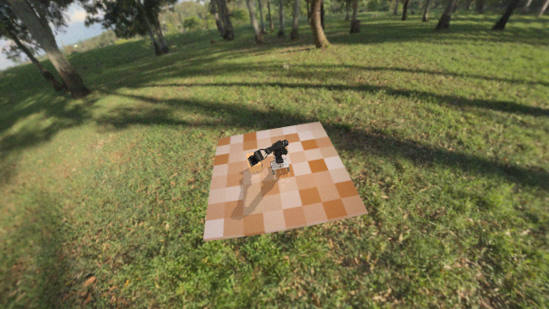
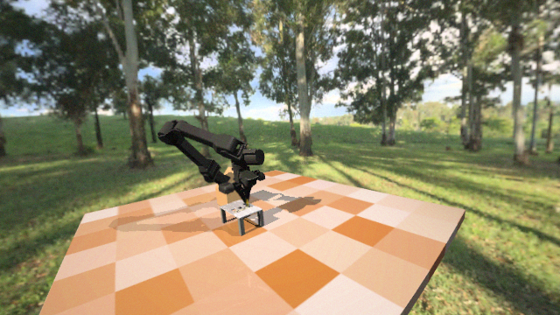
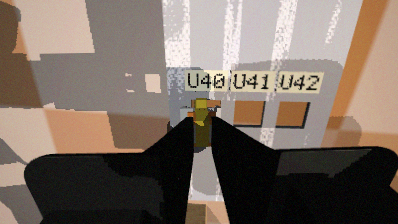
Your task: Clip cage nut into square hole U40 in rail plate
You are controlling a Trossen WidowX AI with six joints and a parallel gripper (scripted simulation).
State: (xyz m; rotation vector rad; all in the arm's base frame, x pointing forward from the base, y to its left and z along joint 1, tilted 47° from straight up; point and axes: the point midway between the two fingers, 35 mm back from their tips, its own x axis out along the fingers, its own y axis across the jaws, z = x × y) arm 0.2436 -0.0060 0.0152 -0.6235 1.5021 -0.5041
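My gripper tip is 1 cm above the cage nut.
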